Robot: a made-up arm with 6 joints.
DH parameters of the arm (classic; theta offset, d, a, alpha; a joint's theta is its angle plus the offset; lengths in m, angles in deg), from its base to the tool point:
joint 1: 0 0.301 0 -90
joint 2: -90 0 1.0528 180
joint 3: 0 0 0 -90
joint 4: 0 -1.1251 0 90
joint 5: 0 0.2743 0 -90
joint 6: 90 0 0 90
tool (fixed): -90 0 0 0
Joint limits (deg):
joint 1: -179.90..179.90
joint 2: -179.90..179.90
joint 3: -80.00..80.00
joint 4: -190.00..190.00
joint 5: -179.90..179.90
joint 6: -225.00..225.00
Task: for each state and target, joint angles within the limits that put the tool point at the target. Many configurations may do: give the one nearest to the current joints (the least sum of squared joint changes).
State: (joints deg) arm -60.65 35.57 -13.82 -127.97 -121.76 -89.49
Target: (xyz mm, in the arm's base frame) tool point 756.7 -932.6 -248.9
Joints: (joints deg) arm -59.19 58.08 -6.25 -128.88 -121.76 -89.49
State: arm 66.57 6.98 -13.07 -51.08 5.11 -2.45
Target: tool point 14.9 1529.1 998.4
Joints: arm 95.98 22.77 19.62 -50.57 5.11 -2.45
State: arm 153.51 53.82 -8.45 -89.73 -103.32 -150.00
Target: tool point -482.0 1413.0 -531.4
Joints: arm 110.49 77.52 24.71 -80.94 -103.32 -150.00
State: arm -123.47 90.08 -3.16 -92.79 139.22 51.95
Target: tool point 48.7 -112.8 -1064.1
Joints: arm -116.01 121.51 -0.67 -109.87 139.22 51.95
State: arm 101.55 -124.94 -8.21 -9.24 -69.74 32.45
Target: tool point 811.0 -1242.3 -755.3
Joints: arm 112.49 -161.48 21.92 -1.84 -69.74 32.45
